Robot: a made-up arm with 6 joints.
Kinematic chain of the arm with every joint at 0, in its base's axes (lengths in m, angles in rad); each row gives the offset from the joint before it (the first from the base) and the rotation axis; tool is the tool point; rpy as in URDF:
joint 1: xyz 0 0 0.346 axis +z
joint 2: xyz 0 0 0 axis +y
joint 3: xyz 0.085 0 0.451 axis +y
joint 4: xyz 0.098 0 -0.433 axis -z
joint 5: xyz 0 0 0 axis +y
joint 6: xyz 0.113 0 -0.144 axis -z
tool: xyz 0 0 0 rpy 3.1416 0 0
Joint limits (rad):
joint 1: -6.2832..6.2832
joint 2: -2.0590..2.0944
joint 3: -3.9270..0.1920
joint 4: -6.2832..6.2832
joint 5: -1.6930..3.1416
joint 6: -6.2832..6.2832
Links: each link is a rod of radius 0.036 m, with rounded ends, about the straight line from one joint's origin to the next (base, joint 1, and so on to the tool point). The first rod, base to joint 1, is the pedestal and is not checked.
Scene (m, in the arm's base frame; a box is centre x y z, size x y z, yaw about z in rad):
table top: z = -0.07
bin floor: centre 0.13 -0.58 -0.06 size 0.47 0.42 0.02 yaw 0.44
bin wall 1: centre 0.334 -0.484 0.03 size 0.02 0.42 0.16 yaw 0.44
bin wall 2: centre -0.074 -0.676 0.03 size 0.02 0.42 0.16 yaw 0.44
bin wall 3: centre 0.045 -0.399 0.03 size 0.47 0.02 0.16 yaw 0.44
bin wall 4: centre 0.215 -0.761 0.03 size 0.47 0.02 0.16 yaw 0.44
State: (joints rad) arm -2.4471 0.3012 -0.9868 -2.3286 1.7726 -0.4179
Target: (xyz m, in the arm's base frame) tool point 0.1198 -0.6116 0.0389
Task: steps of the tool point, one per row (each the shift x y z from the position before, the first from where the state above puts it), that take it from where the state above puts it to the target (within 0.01 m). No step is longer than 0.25 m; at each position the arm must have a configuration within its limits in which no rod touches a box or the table.
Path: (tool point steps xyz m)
1: 0.0980 -0.1052 0.0434
2: 0.1222 -0.0824 0.0417
3: 0.1404 -0.0533 0.0420
4: 0.1146 -0.0853 -0.1883
5: 0.1375 -0.0061 -0.1971
6: 0.1241 0.0798 -0.1891

